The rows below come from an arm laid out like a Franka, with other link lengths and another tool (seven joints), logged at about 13 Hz.
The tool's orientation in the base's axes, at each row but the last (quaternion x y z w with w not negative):
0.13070, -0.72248, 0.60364, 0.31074
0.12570, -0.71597, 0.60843, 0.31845
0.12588, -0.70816, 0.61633, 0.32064
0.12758, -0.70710, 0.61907, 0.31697
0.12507, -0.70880, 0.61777, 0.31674
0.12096, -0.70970, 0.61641, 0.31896
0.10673, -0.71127, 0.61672, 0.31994
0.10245, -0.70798, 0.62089, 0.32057
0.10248, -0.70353, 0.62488, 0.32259
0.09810, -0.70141, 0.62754, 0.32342
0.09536, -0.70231, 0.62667, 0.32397
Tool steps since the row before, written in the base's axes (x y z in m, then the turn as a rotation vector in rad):
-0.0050, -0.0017, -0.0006, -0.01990, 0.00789, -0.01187
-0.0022, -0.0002, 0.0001, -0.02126, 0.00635, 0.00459
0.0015, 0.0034, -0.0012, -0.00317, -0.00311, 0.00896
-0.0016, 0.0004, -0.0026, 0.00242, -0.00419, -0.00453
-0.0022, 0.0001, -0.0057, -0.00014, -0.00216, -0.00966
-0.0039, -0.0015, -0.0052, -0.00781, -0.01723, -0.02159
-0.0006, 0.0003, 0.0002, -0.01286, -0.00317, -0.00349
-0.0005, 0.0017, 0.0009, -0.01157, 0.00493, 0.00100
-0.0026, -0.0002, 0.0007, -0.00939, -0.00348, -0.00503
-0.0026, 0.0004, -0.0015, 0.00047, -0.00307, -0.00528
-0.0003, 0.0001, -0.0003, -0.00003, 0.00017, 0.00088
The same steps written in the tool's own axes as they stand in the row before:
0.0032, 0.0029, 0.0031, 0.00964, 0.02248, -0.00080
0.0017, 0.0011, 0.0009, 0.02039, 0.00988, 0.00014
-0.0011, 0.0008, -0.0036, 0.00720, -0.00593, 0.00360
-0.0003, 0.0031, 0.0002, -0.00549, 0.00137, 0.00345
-0.0017, 0.0058, 0.0008, -0.00618, 0.00733, 0.00245
-0.0005, 0.0060, 0.0028, -0.01082, 0.01800, 0.01957
0.0007, 0.0002, -0.0001, 0.00712, 0.00916, 0.00728
0.0013, -0.0001, -0.0015, 0.01078, 0.00650, -0.00090
0.0024, 0.0008, 0.0010, 0.00341, 0.00854, 0.00640
0.0012, 0.0027, 0.0005, -0.00423, 0.00346, 0.00276
0.0001, 0.0004, 0.0000, 0.00058, -0.00067, -0.00015

